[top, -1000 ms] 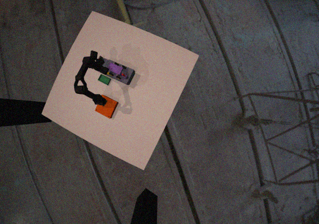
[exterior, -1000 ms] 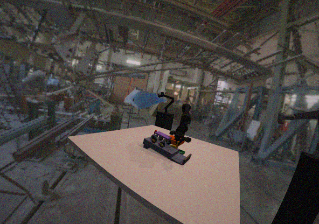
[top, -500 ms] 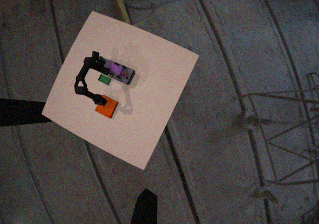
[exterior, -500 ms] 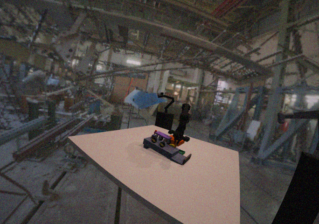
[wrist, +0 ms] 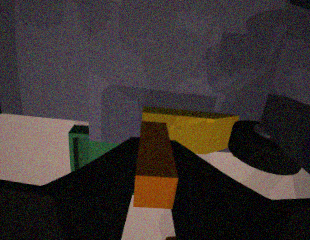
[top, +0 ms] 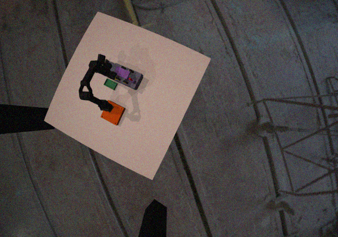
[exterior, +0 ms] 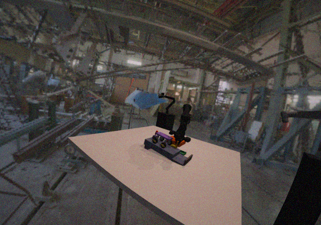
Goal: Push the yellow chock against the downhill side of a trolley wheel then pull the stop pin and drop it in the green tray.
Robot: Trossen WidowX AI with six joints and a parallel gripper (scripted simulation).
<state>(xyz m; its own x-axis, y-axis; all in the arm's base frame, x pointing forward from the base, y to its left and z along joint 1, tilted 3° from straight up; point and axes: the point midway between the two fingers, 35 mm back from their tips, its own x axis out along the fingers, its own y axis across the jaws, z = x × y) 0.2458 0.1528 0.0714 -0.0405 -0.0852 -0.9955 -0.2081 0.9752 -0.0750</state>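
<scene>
Right now the yellow chock is 1 cm ahead of my gripper tip, 2 cm to the right of it and 1 cm below it. Also, from my gripper tip: grey-purple ramp (8 cm ahead, 9 cm to the right, 4 cm below); trolley (8 cm ahead, 10 cm to the right, 2 cm above); green tray (7 cm behind, 10 cm below).
</scene>
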